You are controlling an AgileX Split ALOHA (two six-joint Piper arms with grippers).
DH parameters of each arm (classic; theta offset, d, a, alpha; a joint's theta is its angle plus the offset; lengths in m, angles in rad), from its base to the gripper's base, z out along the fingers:
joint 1: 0 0.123 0 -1.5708
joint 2: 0.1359 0 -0.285 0
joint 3: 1.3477 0 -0.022 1.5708
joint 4: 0 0.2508 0 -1.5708
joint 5: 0 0 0.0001 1.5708
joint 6: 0 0.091 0 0
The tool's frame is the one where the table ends.
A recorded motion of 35 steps. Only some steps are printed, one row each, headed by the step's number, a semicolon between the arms.
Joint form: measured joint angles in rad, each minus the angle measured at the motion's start. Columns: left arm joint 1, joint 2, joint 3, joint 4, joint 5, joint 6; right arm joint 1, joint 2, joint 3, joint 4, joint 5, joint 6.
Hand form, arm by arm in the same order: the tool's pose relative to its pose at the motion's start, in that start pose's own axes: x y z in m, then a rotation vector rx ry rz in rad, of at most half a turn. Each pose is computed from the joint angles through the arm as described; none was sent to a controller.
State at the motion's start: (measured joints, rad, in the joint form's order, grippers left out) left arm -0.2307 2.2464 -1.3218 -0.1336 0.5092 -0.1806; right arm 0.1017 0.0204 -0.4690 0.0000 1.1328 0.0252
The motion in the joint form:
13: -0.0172 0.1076 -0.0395 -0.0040 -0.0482 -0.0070; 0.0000 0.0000 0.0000 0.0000 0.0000 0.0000
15: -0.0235 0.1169 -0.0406 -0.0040 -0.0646 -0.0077; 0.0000 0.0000 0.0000 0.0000 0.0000 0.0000
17: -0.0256 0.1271 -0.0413 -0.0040 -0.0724 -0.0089; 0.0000 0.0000 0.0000 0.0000 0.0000 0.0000
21: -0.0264 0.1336 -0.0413 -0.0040 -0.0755 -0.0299; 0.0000 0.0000 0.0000 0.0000 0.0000 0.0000
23: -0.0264 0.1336 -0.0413 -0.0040 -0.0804 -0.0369; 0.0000 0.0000 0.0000 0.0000 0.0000 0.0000
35: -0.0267 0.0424 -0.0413 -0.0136 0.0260 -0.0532; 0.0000 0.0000 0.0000 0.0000 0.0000 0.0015
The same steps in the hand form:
13: 0.0036 -0.0035 0.0366 -0.0065 0.0199 0.0019; 0.0000 0.0000 0.0000 0.0000 0.0000 0.0000
15: 0.0043 -0.0057 0.0403 -0.0047 0.0124 0.0069; 0.0000 0.0000 0.0000 0.0000 0.0000 0.0000
17: 0.0055 -0.0059 0.0441 -0.0058 0.0140 0.0072; 0.0000 0.0000 0.0000 0.0000 0.0000 0.0000
21: 0.0066 -0.0057 0.0466 -0.0072 0.0171 -0.0134; 0.0000 0.0000 0.0000 0.0000 0.0000 0.0000
23: 0.0061 -0.0058 0.0466 -0.0063 0.0123 -0.0204; 0.0000 0.0000 0.0000 0.0000 0.0000 0.0000
35: 0.0005 -0.0117 0.0113 0.0057 0.0314 -0.0390; 0.0000 0.0000 0.0000 0.0000 0.0000 0.0015

